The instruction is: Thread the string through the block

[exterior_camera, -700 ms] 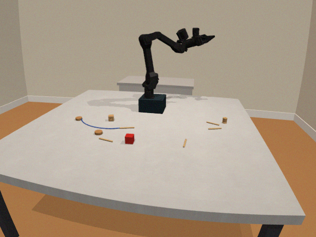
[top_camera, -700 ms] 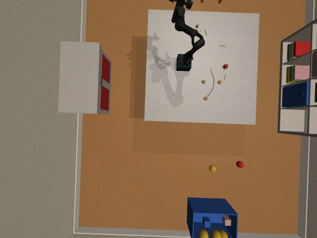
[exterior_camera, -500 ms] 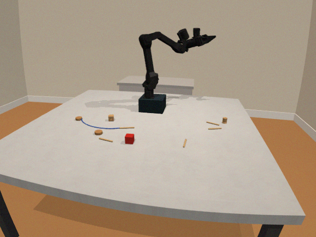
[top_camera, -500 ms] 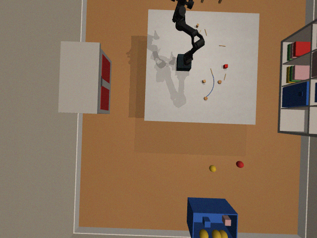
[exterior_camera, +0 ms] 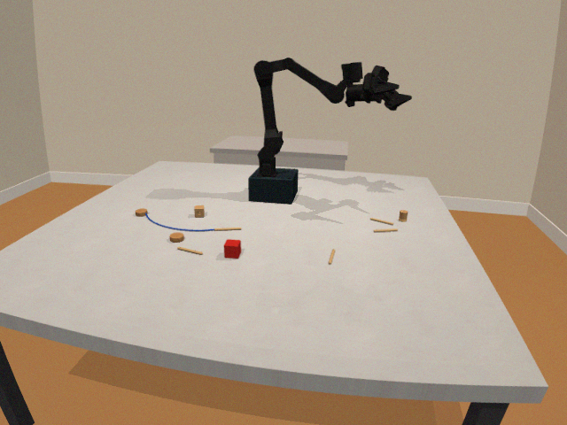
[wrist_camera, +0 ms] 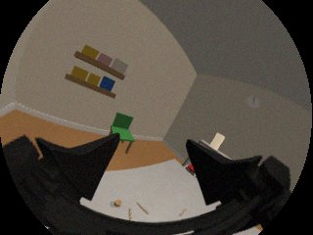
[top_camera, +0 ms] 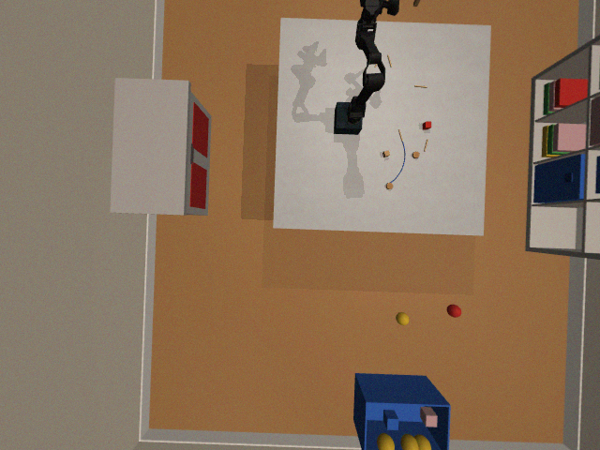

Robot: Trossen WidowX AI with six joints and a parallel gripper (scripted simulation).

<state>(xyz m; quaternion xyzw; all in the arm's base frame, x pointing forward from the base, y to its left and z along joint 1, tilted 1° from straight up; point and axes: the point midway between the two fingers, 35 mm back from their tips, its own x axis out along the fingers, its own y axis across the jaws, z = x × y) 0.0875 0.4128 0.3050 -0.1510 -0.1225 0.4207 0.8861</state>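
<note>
The wooden block lies 10 cm ahead of my gripper tip, 62 cm to the right of it and 38 cm below it. Also, from my gripper tip: small wooden cylinder (5 cm ahead, 2 cm to the left, 38 cm below); then red cube (36 cm ahead, 46 cm to the right, 38 cm below).
</note>
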